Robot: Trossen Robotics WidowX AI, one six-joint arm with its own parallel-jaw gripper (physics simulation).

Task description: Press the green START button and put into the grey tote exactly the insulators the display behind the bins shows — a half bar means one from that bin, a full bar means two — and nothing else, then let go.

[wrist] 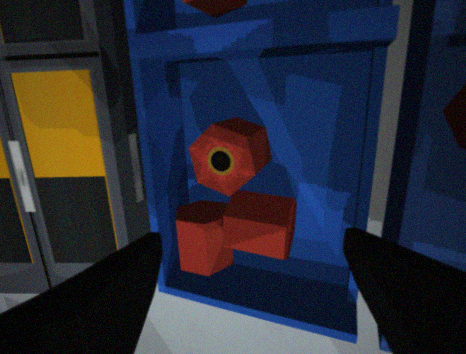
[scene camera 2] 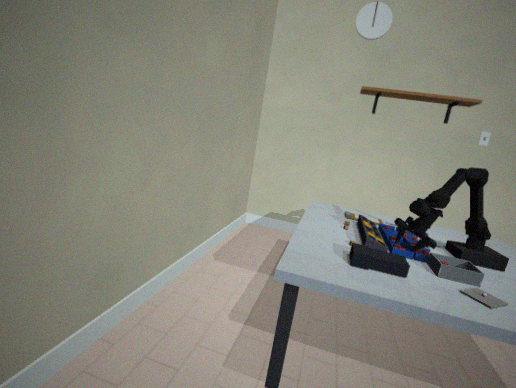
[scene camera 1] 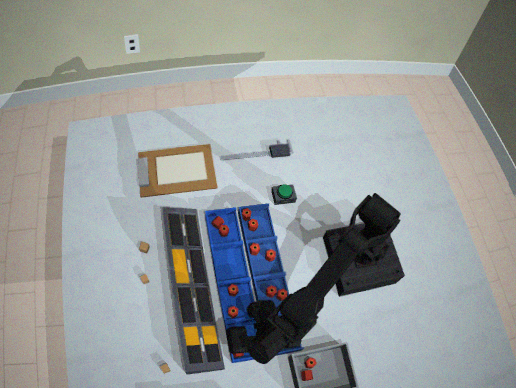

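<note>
My gripper [wrist: 253,241] is open, with nothing between its fingers, over the near end of the left blue bins. In the wrist view, one upright red insulator [wrist: 227,157] and two lying ones [wrist: 202,237] [wrist: 262,224] are in that end bin [wrist: 320,150]. The green START button [scene camera 1: 285,191] stands beyond the bins. The display [scene camera 1: 194,290] shows a full yellow bar at second left and half bars in both nearest cells; the other cells are dark. The second left bin [scene camera 1: 228,261] is empty. The grey tote [scene camera 1: 349,365] [scene camera 2: 452,270] holds two red insulators [scene camera 1: 311,362] [scene camera 1: 307,375].
Other bins hold red insulators [scene camera 1: 233,289] [scene camera 1: 270,255]; the arm hides part of the near right bin. A clipboard [scene camera 1: 213,172], a dark device [scene camera 1: 280,149] and small tan blocks [scene camera 1: 144,247] lie around. A black box [scene camera 2: 377,261] stands near the display.
</note>
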